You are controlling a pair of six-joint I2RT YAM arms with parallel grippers.
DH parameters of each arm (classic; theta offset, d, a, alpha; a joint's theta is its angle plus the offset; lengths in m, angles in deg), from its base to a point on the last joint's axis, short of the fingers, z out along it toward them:
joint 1: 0 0.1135 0.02 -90
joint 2: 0 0 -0.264 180
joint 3: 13.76 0 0.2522 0
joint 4: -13.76 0 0.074 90
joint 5: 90 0 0 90
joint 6: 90 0.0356 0 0
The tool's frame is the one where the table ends.
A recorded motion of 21 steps. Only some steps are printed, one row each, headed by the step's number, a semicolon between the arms.
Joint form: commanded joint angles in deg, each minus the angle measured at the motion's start. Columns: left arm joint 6, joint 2, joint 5, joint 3, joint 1, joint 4; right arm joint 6, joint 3, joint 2, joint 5, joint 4, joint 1.
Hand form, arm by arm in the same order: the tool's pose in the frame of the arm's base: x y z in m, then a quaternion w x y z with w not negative. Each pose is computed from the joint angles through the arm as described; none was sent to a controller.
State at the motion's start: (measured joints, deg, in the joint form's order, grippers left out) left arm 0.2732 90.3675 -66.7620 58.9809 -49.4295 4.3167; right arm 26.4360 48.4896 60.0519 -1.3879 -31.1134 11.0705
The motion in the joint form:
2: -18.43 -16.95 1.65 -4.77 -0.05 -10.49; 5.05 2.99 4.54 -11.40 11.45 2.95
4: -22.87 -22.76 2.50 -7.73 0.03 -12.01; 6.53 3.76 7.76 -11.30 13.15 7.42
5: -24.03 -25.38 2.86 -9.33 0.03 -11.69; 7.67 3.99 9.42 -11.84 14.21 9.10
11: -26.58 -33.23 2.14 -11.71 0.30 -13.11; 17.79 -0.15 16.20 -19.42 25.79 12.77
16: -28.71 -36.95 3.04 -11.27 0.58 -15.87; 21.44 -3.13 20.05 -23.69 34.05 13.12
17: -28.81 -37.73 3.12 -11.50 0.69 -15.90; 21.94 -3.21 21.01 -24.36 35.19 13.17
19: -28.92 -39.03 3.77 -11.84 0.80 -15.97; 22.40 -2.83 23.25 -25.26 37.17 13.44
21: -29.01 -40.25 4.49 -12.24 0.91 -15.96; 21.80 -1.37 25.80 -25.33 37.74 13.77
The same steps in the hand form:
2: 0.2039 -0.1889 0.3044 0.62742 -0.08465 0.76356 0.12712; 0.2410 0.0683 0.2960 0.40105 0.07974 0.87040 0.27422
4: 0.1890 -0.1713 0.3097 0.63514 -0.11694 0.75816 0.09007; 0.2470 0.0908 0.2900 0.38135 0.05845 0.87521 0.29182
5: 0.1825 -0.1638 0.3112 0.64005 -0.12914 0.75382 0.07363; 0.2501 0.1005 0.2859 0.36935 0.05258 0.87674 0.30354
11: 0.1637 -0.1400 0.3238 0.65549 -0.16968 0.73469 0.04199; 0.2615 0.1294 0.2495 0.29853 0.06864 0.86687 0.39333
16: 0.1544 -0.1282 0.3342 0.65880 -0.18689 0.72853 0.01746; 0.2678 0.1369 0.2273 0.27228 0.07172 0.85647 0.43265
17: 0.1527 -0.1257 0.3352 0.66020 -0.19012 0.72649 0.01396; 0.2700 0.1385 0.2240 0.26740 0.07188 0.85529 0.43796
19: 0.1497 -0.1220 0.3369 0.66179 -0.19215 0.72463 0.00462; 0.2754 0.1431 0.2182 0.26070 0.06902 0.85399 0.44493
21: 0.1470 -0.1187 0.3381 0.66309 -0.19336 0.72312 -0.00470; 0.2829 0.1486 0.2141 0.25798 0.06311 0.85638 0.44281

